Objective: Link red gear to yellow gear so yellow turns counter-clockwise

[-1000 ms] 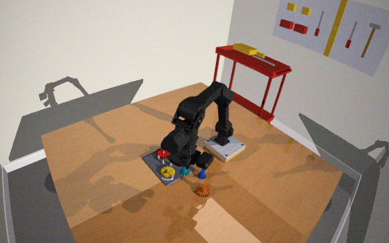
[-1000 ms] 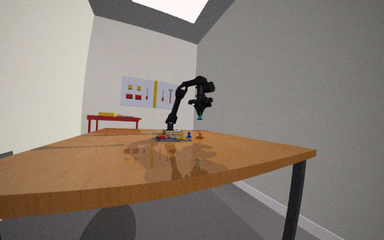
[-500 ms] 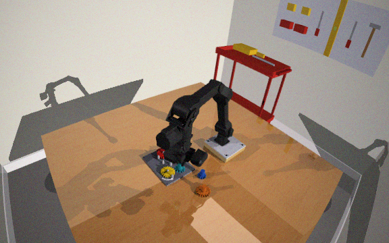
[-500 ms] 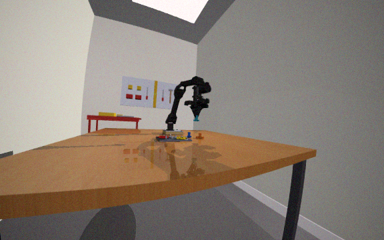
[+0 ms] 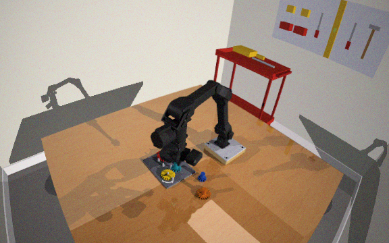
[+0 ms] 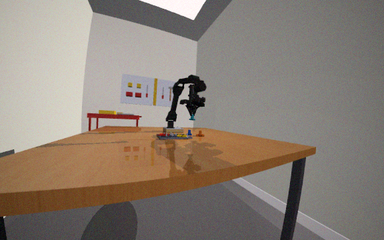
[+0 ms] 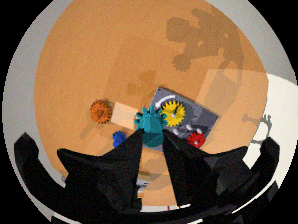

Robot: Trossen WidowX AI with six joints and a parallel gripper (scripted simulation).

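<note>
The red gear lies 170 mm to the right of my gripper tip, 130 mm below it and 70 mm behind it. The rest, counted from my gripper tip: orange gear 130 mm below, 110 mm to the left, 70 mm behind; then yellow gear 130 mm below, 70 mm to the right, 10 mm behind; then teal gear 10 mm below.
</note>
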